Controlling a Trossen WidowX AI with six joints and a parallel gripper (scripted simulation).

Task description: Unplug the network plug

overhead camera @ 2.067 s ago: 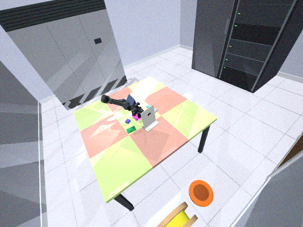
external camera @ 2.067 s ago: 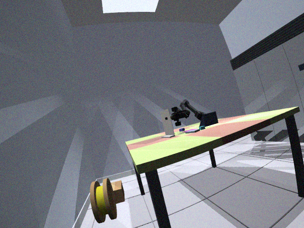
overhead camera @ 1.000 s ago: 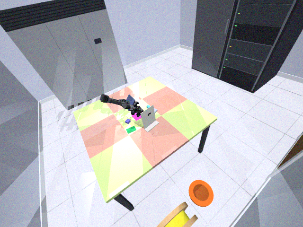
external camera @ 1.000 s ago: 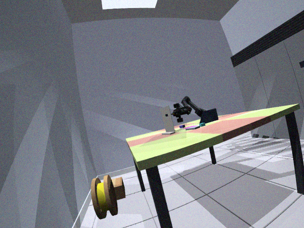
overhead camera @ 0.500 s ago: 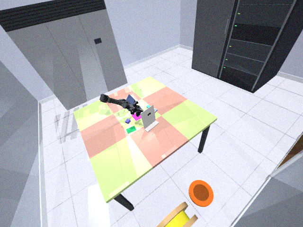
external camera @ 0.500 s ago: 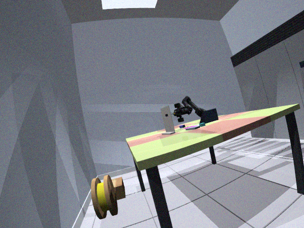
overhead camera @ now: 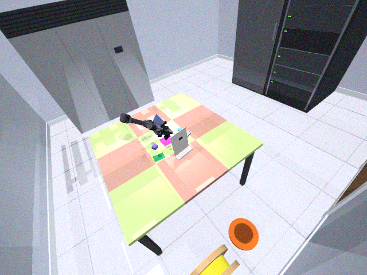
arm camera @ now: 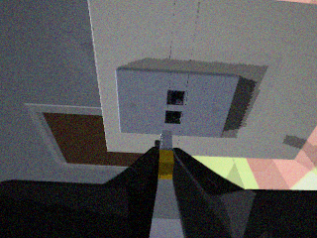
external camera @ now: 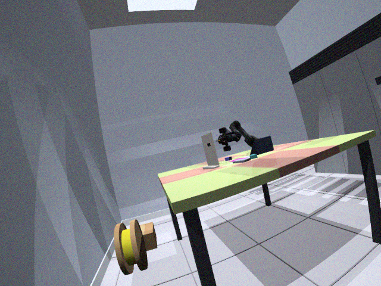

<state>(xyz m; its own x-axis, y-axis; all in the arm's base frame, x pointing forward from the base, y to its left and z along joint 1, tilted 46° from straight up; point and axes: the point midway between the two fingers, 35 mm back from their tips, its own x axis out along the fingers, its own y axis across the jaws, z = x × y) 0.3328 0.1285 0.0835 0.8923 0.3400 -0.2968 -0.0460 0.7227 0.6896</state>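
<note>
My gripper tip is 18 cm above the magenta square, 14 cm past it and 3 cm to the left of it. Also, from my gripper tip: green flat piece 19 cm to the right, 18 cm below, 1 cm ahead; then grey upright panel 9 cm ahead, 7 cm below, 2 cm to the left.
</note>
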